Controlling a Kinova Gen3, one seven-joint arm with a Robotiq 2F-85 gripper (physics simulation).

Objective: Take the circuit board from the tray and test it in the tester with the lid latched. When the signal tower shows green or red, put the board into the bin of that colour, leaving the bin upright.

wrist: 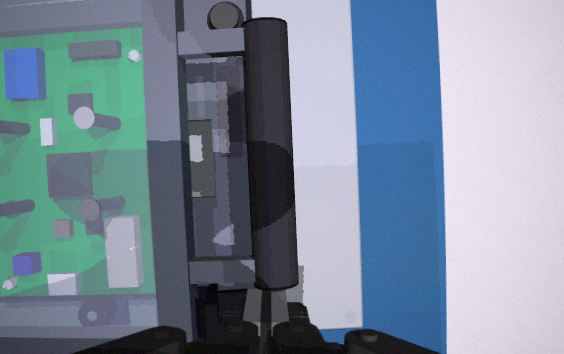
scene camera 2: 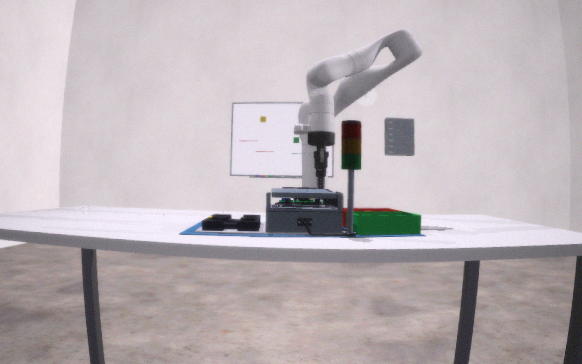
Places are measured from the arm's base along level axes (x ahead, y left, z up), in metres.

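Pixels of known places: gripper, fingertip midpoint: (wrist: 266, 314) (scene camera 2: 320, 191).
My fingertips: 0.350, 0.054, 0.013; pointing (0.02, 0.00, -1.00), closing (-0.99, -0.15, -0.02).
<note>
Behind a point stands the place of what it marks, as x, y, z.
The grey tester (scene camera 2: 285, 221) {0.555, -0.004, -0.054} stands on the table, with its lid (scene camera 2: 301, 193) {0.536, 0.029, 0.010} (wrist: 165, 200) {0.391, 0.018, 0.019} lying roughly level above the base. The green circuit board (wrist: 30, 165) shows under the clear lid in the wrist view. A dark round bar (wrist: 270, 100) {0.361, -0.021, 0.023} runs along the tester's side. My gripper (scene camera 2: 320, 186) {0.350, 0.054, 0.013} (wrist: 266, 314) {0.350, 0.054, 0.013} is shut and empty, pointing down close to the near end of this bar. Contact and the latch's state cannot be told. The signal tower (scene camera 2: 351, 145) {0.573, 0.143, 0.117} shows dull red, amber and green segments, none clearly lit. The green bin (scene camera 2: 387, 224) {0.512, 0.229, -0.059} and red bin (scene camera 2: 372, 210) {0.222, 0.201, -0.045} stand upright.
A low black holder (scene camera 2: 231, 223) {0.523, -0.142, -0.067} sits left of the tester on the blue mat (scene camera 2: 192, 230) {0.577, -0.223, -0.083} (wrist: 395, 90) {0.298, -0.052, -0.083}. The tower's pole (scene camera 2: 350, 200) {0.557, 0.142, -0.003} rises between tester and bins. A pale plate (wrist: 327, 100) {0.335, -0.039, -0.079} borders the bar. The white table (scene camera 2: 125, 220) {0.442, -0.502, -0.085} extends around the mat.
</note>
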